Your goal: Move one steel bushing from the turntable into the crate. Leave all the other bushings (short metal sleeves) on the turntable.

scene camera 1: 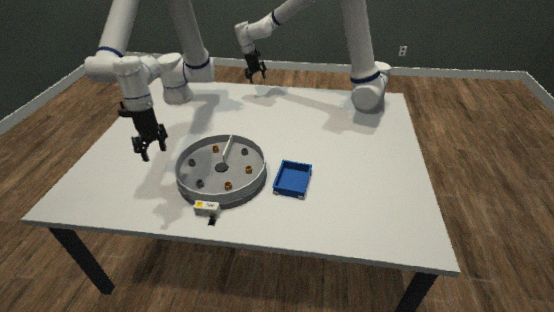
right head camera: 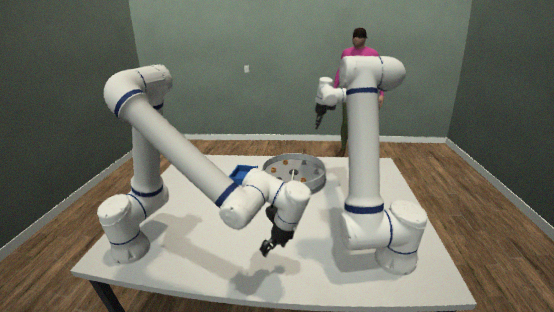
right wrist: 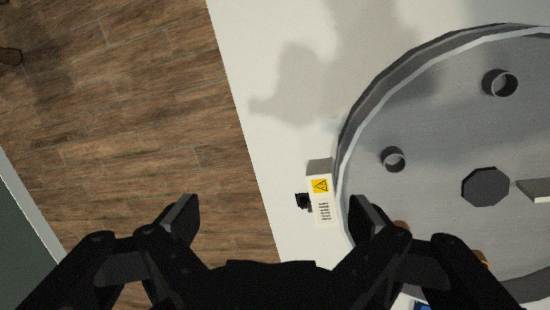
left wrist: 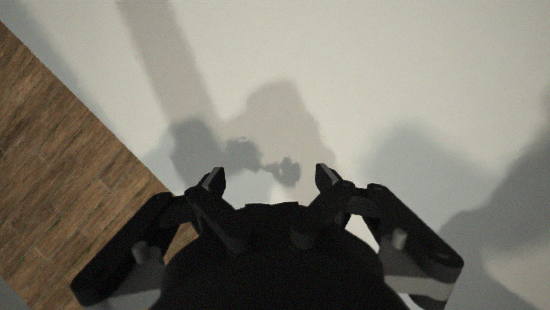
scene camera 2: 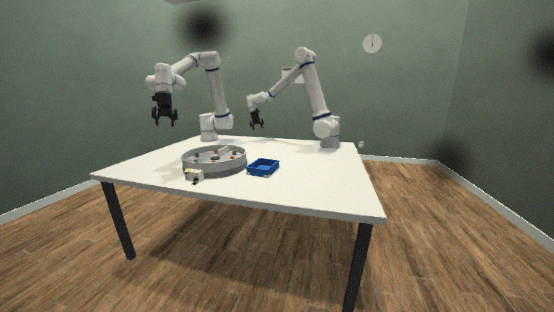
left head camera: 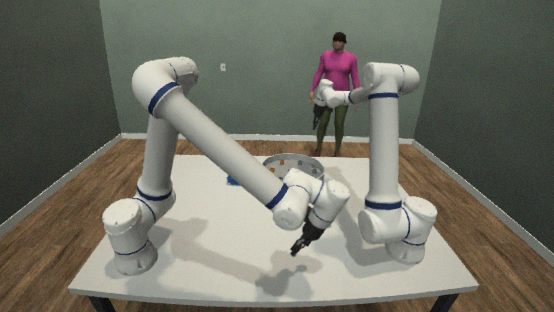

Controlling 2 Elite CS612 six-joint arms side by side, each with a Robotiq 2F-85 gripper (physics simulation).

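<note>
A round grey turntable (scene camera 1: 235, 196) (scene camera 2: 220, 171) holds three grey steel bushings (scene camera 1: 244, 151) (scene camera 1: 192, 163) (scene camera 1: 200, 183) and three copper-coloured bushings (scene camera 1: 215, 149) (scene camera 1: 249, 170) (scene camera 1: 228, 185), spaced around its disc. In the right wrist view two grey bushings (right wrist: 486, 84) (right wrist: 389, 159) stand near the rim. The blue crate (scene camera 1: 293, 180) (scene camera 2: 263, 167) is empty, right of the turntable in scene camera 1. My right gripper (scene camera 1: 154, 154) (scene camera 2: 165, 124) (right wrist: 273, 209) is open and empty, high and left of the turntable. My left gripper (scene camera 1: 256, 79) (scene camera 2: 257, 127) (left wrist: 270, 174) is open and empty, above the table's far side.
A pale bar (scene camera 1: 227, 148) runs from the turntable's dark hub (scene camera 1: 221, 167) to its wall. A small white box with a yellow label (scene camera 1: 206, 208) (right wrist: 323, 200) and a black knob stands against the turntable's outer side. A person in pink (left head camera: 338, 67) stands beyond the table.
</note>
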